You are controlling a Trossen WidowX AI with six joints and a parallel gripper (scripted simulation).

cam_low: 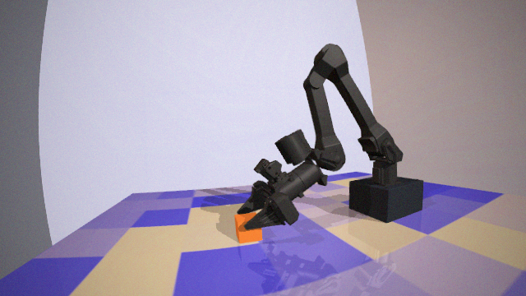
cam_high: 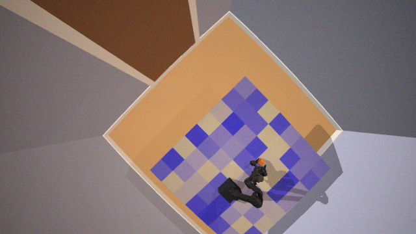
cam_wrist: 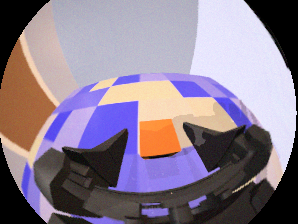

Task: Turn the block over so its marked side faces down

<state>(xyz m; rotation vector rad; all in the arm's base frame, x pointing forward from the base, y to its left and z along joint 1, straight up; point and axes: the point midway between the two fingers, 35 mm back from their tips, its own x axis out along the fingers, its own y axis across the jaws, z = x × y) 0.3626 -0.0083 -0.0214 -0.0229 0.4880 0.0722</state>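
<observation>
Now: the orange block 3 cm behind my gripper tip and 2 cm below it.
</observation>
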